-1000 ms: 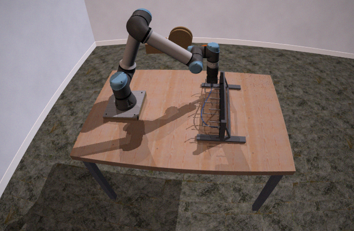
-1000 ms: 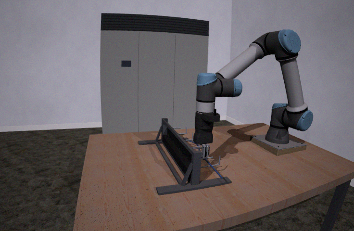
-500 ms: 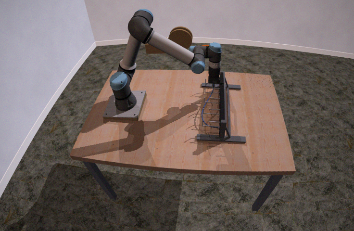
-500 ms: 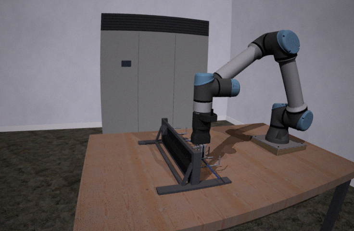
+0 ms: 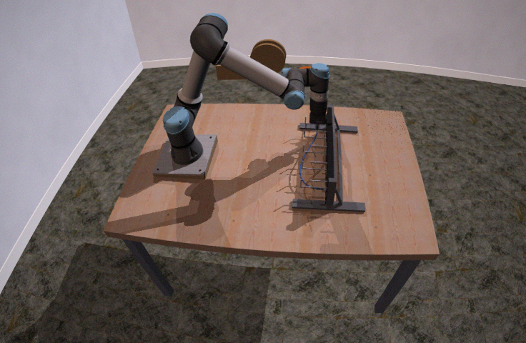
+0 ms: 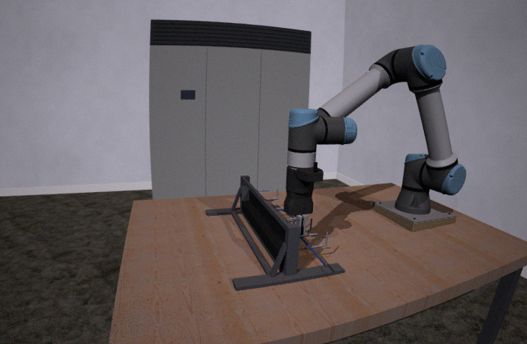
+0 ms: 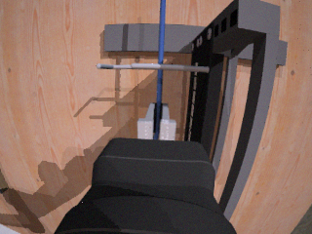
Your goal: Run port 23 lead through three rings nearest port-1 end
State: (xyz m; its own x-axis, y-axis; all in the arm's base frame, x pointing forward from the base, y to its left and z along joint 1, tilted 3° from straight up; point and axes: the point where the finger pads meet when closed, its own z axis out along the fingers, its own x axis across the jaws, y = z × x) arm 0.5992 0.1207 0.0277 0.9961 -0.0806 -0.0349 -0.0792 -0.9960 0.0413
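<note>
Right now the dark rack is 150 mm to the right of my hand, 50 mm ahead of it and 20 mm below it.
</note>
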